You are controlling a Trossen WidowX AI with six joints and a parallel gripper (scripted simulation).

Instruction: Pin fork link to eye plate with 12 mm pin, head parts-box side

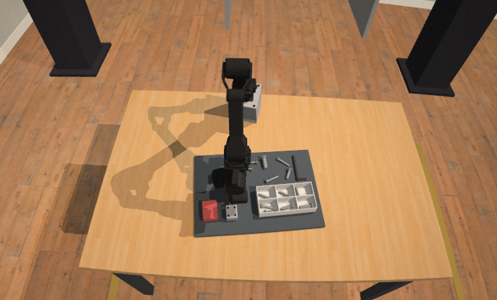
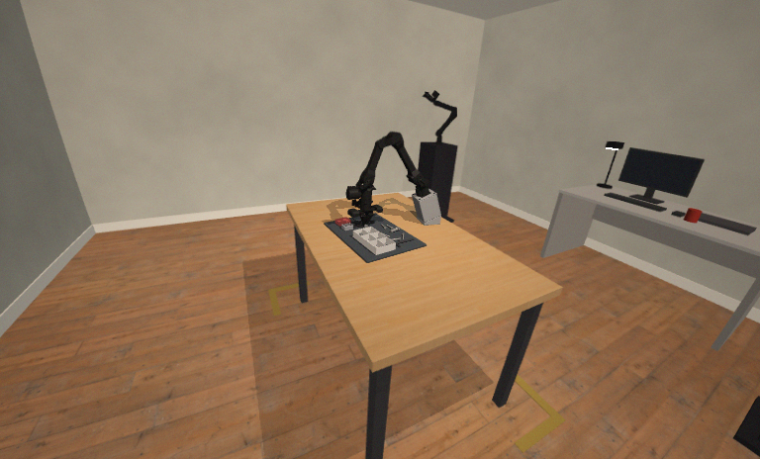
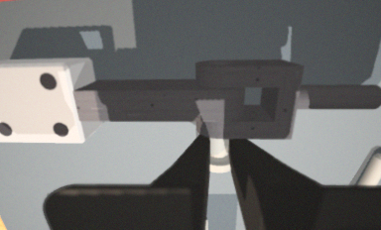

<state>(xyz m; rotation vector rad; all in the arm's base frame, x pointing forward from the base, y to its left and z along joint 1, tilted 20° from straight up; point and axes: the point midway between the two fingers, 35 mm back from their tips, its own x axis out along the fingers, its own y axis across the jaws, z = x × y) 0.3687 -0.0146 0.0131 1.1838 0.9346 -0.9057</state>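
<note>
The pale pin lies 3 cm below my hand and 1 cm to the right of it. Round my hand: dark eye plate bar (3 cm below, 2 cm to the right, 2 cm ahead); light grey block (10 cm ahead, 3 cm below, 1 cm to the right); red block (9 cm to the right, 9 cm ahead, 4 cm below).
</note>
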